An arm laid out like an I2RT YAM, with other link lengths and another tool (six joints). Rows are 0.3 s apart.
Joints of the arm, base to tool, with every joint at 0 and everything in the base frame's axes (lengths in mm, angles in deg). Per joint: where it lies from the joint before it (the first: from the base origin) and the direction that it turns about. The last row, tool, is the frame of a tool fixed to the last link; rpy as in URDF.
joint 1: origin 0 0 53.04 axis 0 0 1
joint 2: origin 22.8 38.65 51.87 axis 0 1 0
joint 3: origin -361.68 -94.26 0 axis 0 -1 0
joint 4: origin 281.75 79.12 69 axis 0 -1 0
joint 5: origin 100.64 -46.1 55.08 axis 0 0 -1
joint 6: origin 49.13 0 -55.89 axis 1 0 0
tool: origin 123 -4 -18 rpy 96.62 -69.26 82.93
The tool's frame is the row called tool.
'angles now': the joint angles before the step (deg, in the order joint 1, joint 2, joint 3, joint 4, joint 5, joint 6). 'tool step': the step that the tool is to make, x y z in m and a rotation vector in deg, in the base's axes. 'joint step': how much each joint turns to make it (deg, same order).
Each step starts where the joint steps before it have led.
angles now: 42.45 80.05 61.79 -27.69 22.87 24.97
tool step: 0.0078 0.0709 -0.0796 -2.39 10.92 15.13
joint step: 1.31 13.53 2.36 3.53 -13.29 -7.12
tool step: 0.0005 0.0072 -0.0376 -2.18 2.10 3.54
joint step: 0.01 3.98 -1.92 3.32 -1.93 -2.99
